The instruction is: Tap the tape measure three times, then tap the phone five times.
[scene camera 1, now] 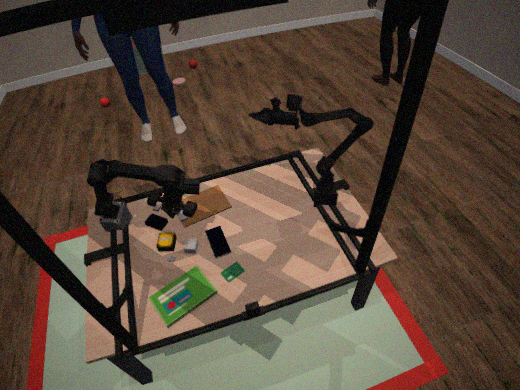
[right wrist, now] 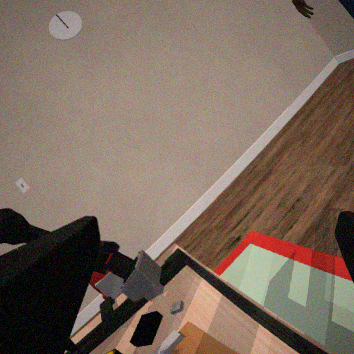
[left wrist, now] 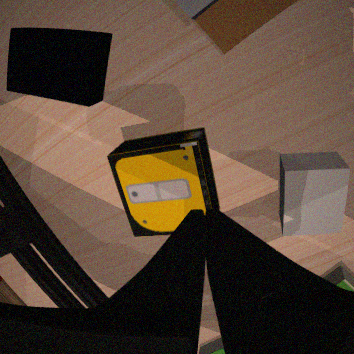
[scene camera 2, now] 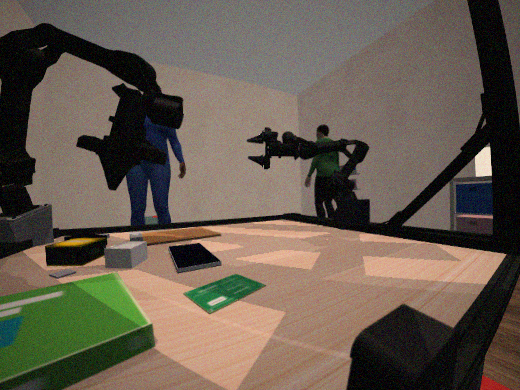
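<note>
The yellow and black tape measure [scene camera 1: 166,241] [scene camera 2: 77,251] [left wrist: 150,170] lies at the left part of the table. The phone [scene camera 1: 218,241] [scene camera 2: 194,256], a dark slab with a black face, lies flat to its right, beyond a light grey block; I do not make it out in the left wrist view. My left gripper [scene camera 1: 172,214] [scene camera 2: 114,188] [left wrist: 202,221] is shut and empty, pointing down above the table; its fingertips overlap the tape measure's near right corner in the left wrist view, but stand above it in scene camera 2. My right gripper [scene camera 1: 251,115] [scene camera 2: 253,149] [right wrist: 222,227] is open and empty, held high.
The light grey block [scene camera 1: 191,245] [scene camera 2: 125,254] [left wrist: 315,200] stands beside the tape measure. A black box [scene camera 1: 156,221] [left wrist: 57,65] [right wrist: 146,328] and brown board [scene camera 1: 212,205] [scene camera 2: 180,235] [left wrist: 240,22] lie behind. A green box [scene camera 1: 200,283] [scene camera 2: 100,300] and green card [scene camera 1: 233,272] [scene camera 2: 225,292] lie nearer the front.
</note>
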